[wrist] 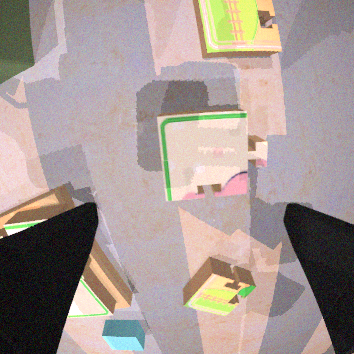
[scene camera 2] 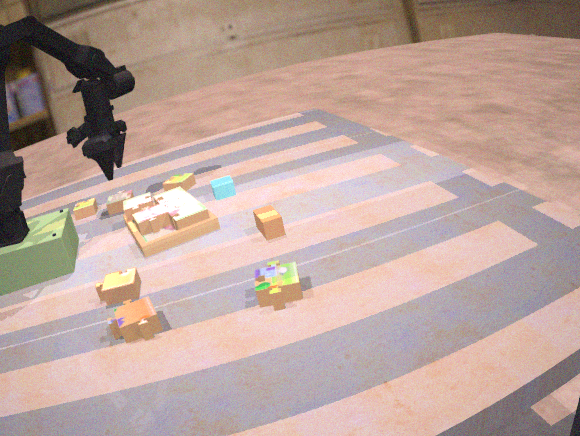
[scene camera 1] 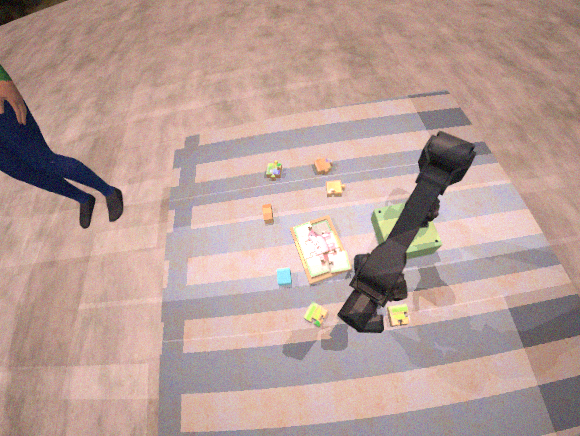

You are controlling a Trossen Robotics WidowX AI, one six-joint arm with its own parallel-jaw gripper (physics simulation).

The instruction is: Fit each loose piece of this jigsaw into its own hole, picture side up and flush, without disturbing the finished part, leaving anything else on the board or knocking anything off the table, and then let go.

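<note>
There's a jigsaw board here, and you'd find it at (scene camera 2: 151,243), at (wrist: 100,265) and at (scene camera 1: 318,225). My gripper (scene camera 2: 115,173) (wrist: 194,214) is open and it's holding nothing.
</note>
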